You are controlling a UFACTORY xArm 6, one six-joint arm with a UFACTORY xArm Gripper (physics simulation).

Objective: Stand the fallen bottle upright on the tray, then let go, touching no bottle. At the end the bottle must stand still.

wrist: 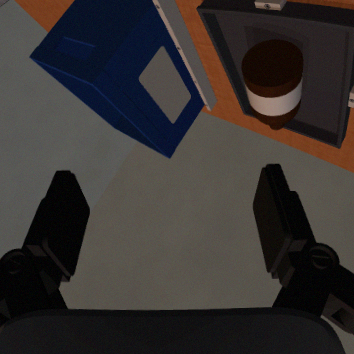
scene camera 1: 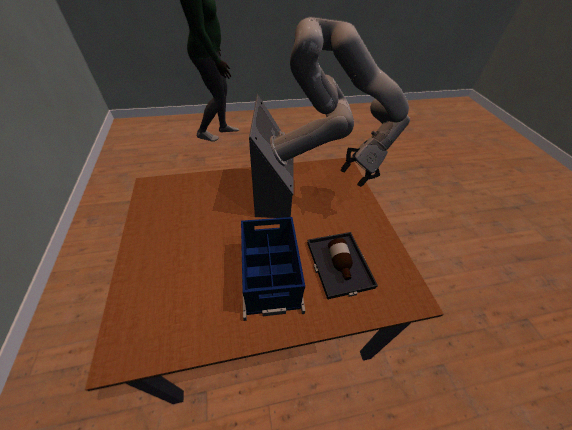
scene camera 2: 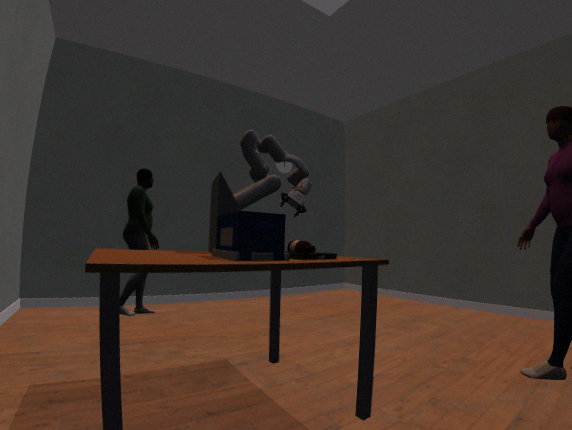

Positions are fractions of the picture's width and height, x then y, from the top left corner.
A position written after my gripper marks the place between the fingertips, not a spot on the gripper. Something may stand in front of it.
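Note:
Scene camera 1: my gripper (scene camera 1: 0.61,0.42). Wrist view: gripper again (wrist: 0.48,0.53).

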